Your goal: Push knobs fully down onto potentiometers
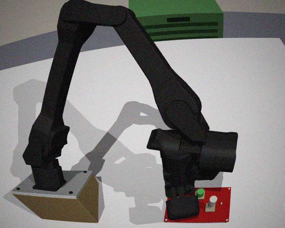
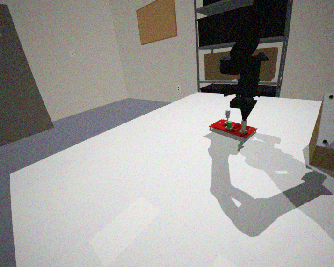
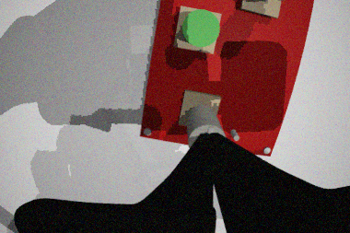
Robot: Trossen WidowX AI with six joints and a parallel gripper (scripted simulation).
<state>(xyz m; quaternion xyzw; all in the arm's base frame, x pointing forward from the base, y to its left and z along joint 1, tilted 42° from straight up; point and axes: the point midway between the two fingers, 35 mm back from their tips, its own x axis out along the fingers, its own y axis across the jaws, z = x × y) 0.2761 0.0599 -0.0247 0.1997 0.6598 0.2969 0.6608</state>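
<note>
The white knob is 80 mm ahead of my gripper tip and 30 mm to the right of it.
</note>
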